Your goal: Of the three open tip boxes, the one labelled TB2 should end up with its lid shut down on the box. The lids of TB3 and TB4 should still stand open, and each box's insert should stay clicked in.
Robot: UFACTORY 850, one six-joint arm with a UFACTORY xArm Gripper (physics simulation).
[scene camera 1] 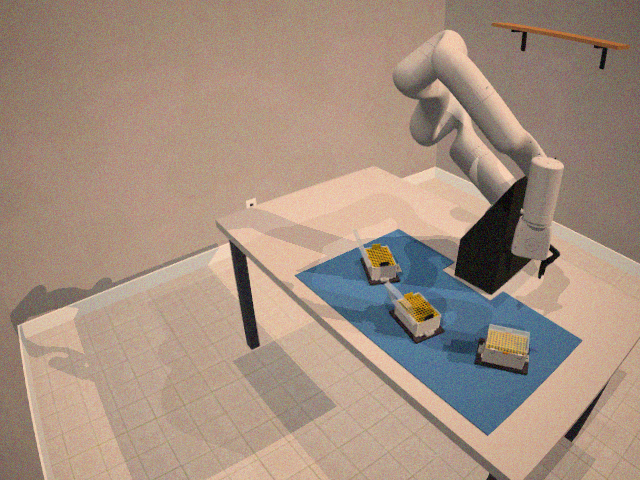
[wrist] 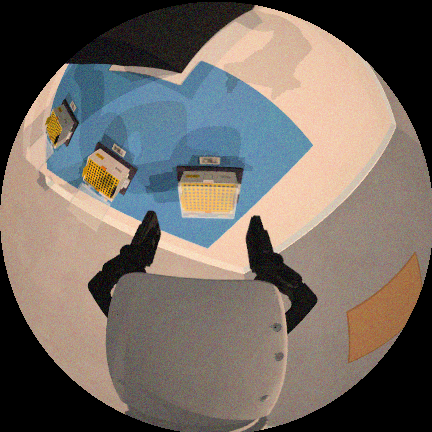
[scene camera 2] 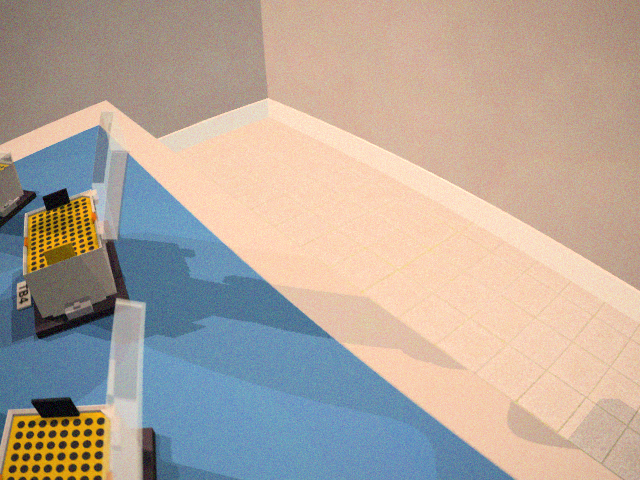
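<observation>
The TB2 box point(scene camera 1: 504, 357) point(wrist: 209, 177) is at the mat's right end in scene camera 1. Its clear lid point(scene camera 1: 509, 329) point(wrist: 208, 216) lies over the yellow insert point(scene camera 1: 506, 343) point(wrist: 209, 197); whether it is fully latched is too small to tell. The TB4 box point(scene camera 1: 424, 327) point(scene camera 2: 72, 286) point(wrist: 111, 164) is in the middle, its clear lid point(scene camera 1: 394, 291) point(scene camera 2: 116, 193) upright. The TB3 box point(scene camera 1: 383, 271) point(wrist: 64, 129) is farther left, its lid point(scene camera 1: 359, 244) point(scene camera 2: 126, 351) open. Inserts of both sit inside. My gripper point(wrist: 202, 224) is open and empty, raised clear of the boxes.
The blue mat point(scene camera 1: 465, 397) point(scene camera 2: 248, 413) point(wrist: 270, 125) lies on the pale table point(scene camera 1: 330, 196) point(wrist: 345, 110). The black robot mount point(scene camera 1: 488, 253) point(wrist: 160, 35) stands at the mat's back edge. An orange wall shelf point(scene camera 1: 560, 35) point(wrist: 385, 315) is on the wall.
</observation>
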